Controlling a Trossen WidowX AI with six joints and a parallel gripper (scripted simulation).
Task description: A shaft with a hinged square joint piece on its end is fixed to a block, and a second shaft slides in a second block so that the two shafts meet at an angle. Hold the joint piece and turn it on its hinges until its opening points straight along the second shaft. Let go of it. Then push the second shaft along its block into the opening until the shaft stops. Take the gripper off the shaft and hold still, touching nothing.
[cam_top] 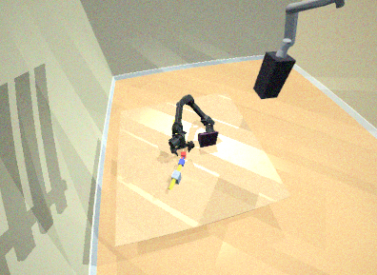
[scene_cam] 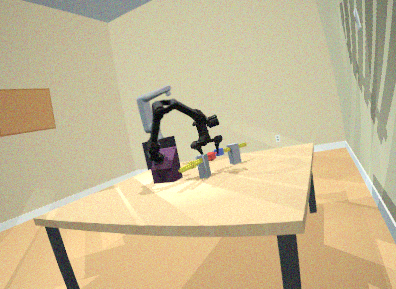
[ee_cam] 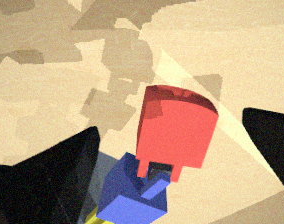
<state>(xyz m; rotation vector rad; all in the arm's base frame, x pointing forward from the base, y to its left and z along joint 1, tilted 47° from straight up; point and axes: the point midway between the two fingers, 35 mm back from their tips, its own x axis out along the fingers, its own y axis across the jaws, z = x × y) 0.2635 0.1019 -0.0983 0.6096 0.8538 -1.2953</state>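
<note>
Right now the red joint piece is 10 mm to the left of my gripper tip and 10 mm below it.
</note>
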